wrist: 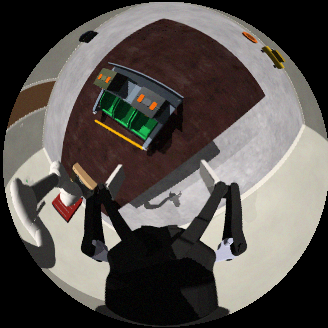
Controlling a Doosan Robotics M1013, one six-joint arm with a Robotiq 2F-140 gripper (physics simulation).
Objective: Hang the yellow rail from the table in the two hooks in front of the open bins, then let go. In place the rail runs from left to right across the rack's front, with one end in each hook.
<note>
The picture shows: the gripper and a dark case.
</note>
